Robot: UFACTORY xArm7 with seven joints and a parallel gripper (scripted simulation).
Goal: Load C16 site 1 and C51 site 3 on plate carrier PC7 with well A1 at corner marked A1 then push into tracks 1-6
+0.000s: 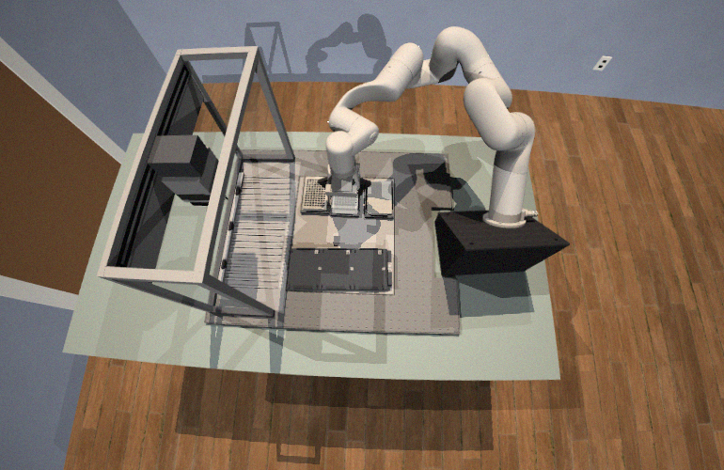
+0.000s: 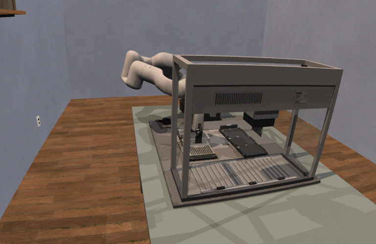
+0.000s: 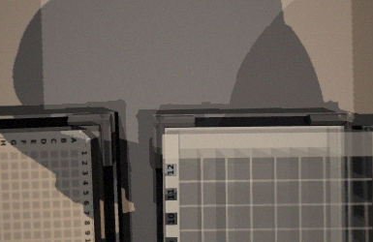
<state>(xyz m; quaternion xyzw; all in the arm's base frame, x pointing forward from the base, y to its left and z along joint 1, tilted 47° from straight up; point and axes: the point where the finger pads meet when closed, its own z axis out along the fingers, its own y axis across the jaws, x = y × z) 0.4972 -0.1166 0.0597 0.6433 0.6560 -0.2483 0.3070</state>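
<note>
The nest S2 is 4 cm below my hand. Round my hand: dark plate carrier PC7 (26 cm to the left, 3 cm below, 1 cm ahead); then dark nest S1 (12 cm behind, 4 cm below).
</note>
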